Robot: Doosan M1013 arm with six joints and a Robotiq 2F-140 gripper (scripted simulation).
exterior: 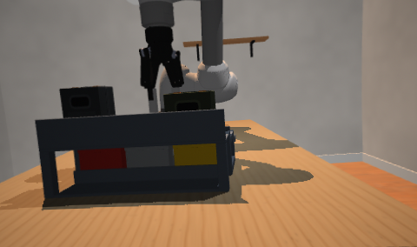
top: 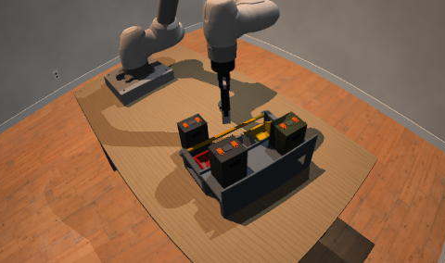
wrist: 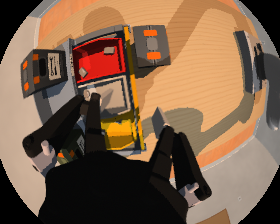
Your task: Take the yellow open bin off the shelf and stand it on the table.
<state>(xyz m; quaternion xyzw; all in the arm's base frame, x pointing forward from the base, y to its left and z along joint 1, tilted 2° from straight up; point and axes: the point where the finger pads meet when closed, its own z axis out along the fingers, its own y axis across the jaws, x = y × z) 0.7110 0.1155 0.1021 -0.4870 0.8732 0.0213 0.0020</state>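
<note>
Now: the thin yellow bar 110 mm below my hand. Round my hand: yellow open bin 130 mm below, 110 mm to the left, 110 mm ahead; then red bin 130 mm below, 120 mm to the right, 100 mm ahead; then grey bin 130 mm below, 110 mm ahead.
</note>
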